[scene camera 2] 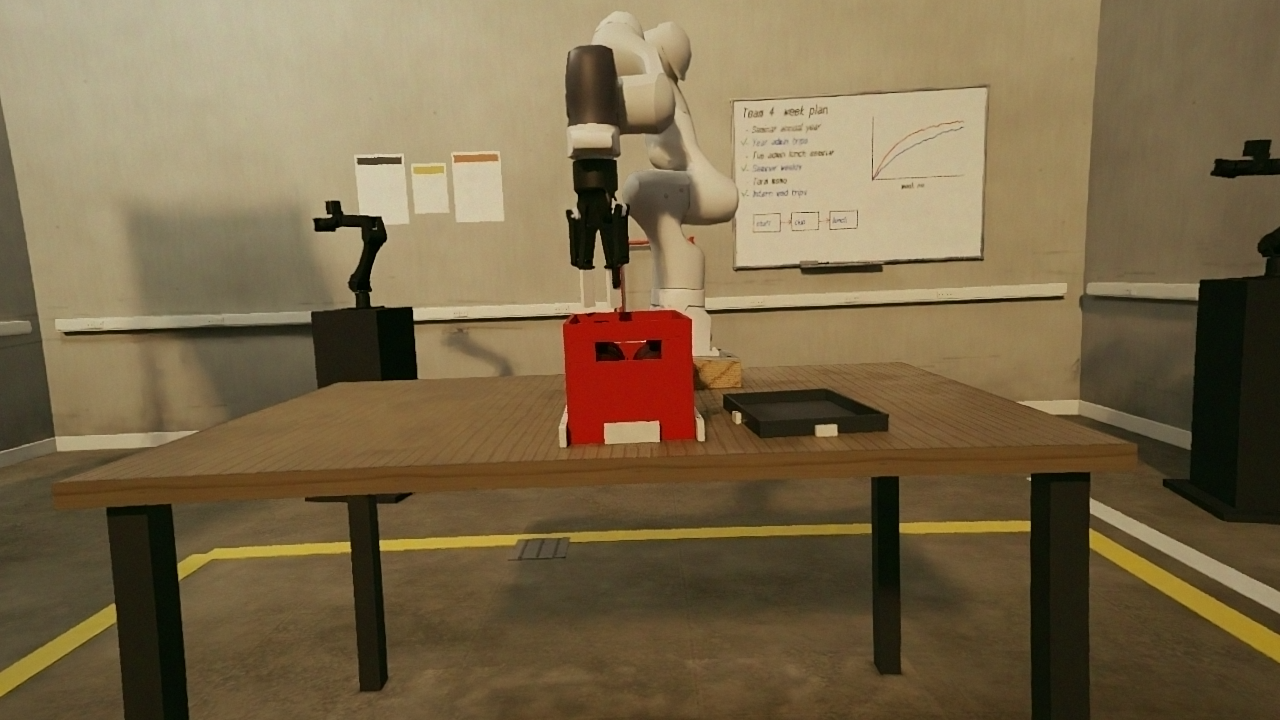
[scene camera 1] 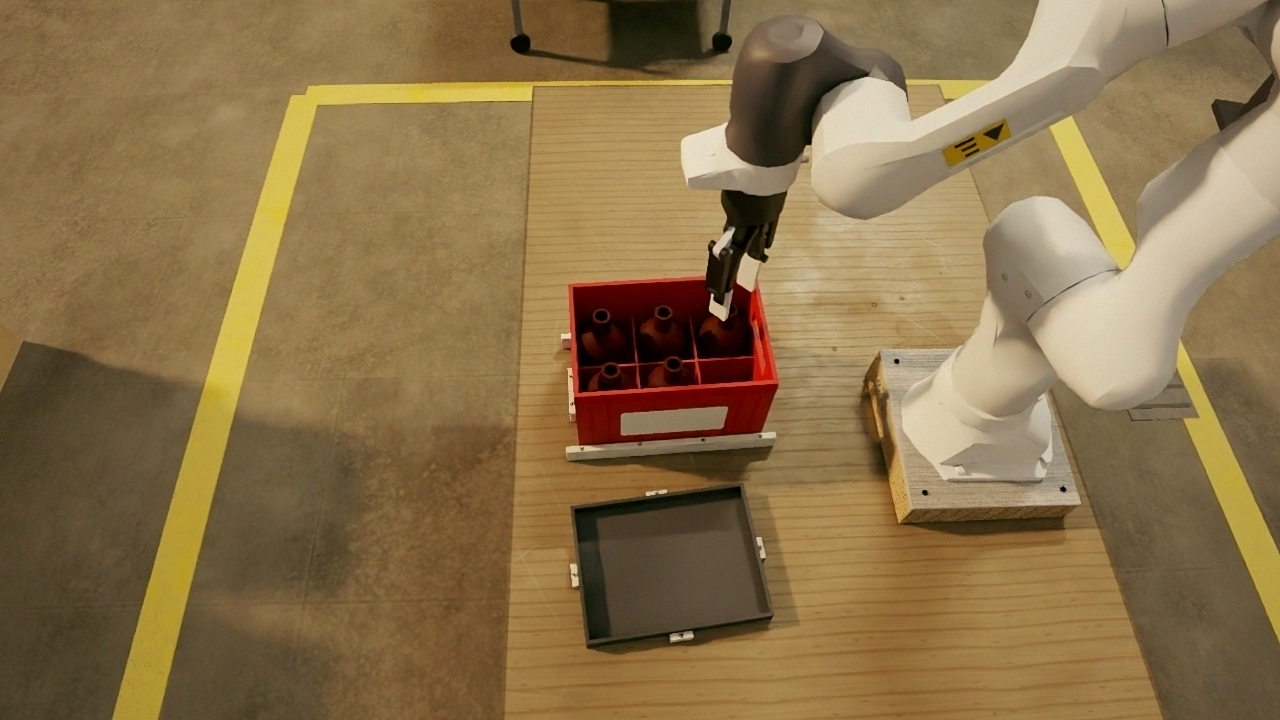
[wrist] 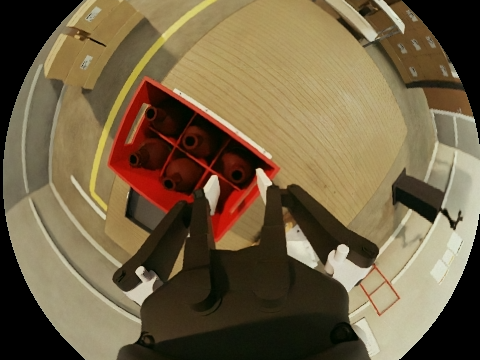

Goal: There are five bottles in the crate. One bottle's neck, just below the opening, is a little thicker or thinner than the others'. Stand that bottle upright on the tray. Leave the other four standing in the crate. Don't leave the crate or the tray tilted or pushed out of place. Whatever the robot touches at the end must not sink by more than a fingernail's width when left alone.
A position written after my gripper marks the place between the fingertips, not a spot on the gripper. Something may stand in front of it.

In view: my gripper point(scene camera 2: 601, 307), a bottle point(scene camera 1: 717, 339), a tray point(scene camera 1: 652, 562) and a crate point(scene camera 1: 736, 394).
The bottle also shows in the wrist view point(wrist: 237, 158). The tray shows as well in scene camera 2 point(scene camera 2: 787, 405) and in the wrist view point(wrist: 140, 211). The crate is seen too in scene camera 2 point(scene camera 2: 598, 392) and in the wrist view point(wrist: 148, 183).
